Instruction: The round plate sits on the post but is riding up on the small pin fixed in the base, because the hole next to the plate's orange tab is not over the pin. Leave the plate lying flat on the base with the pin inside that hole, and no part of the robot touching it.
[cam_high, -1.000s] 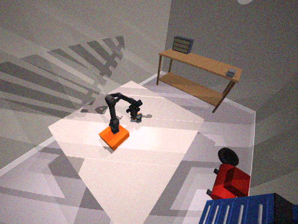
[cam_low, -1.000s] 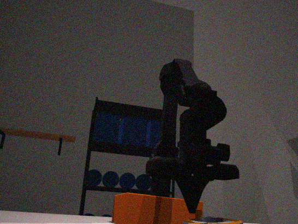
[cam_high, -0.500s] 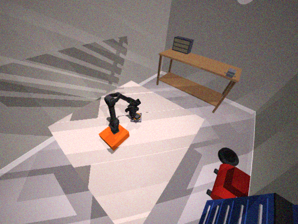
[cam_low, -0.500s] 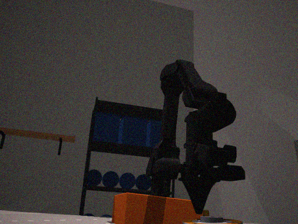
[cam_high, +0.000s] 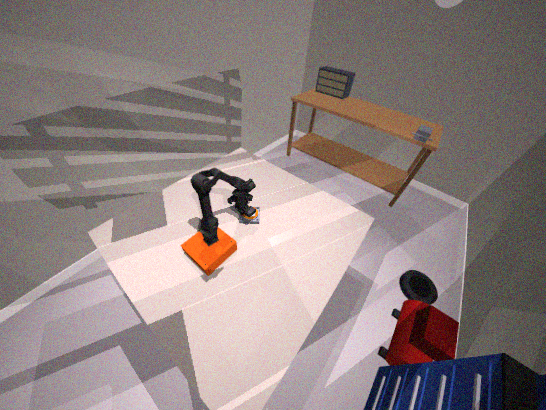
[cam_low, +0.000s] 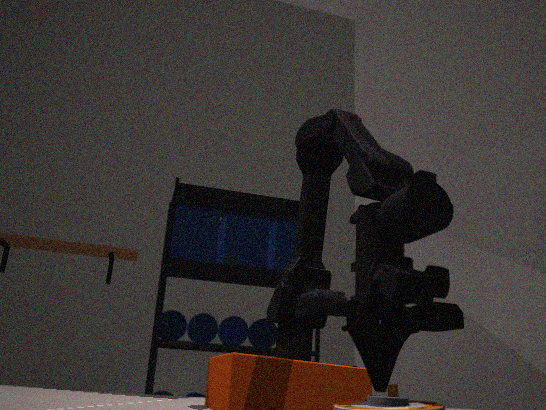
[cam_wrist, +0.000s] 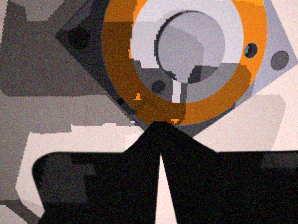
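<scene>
Now: gripper tip 30 mm short of the round plate and 10 mm above it. From my gripper tip the other things lie so: grey base: 50 mm ahead, 20 mm below, 10 mm to the right.
</scene>
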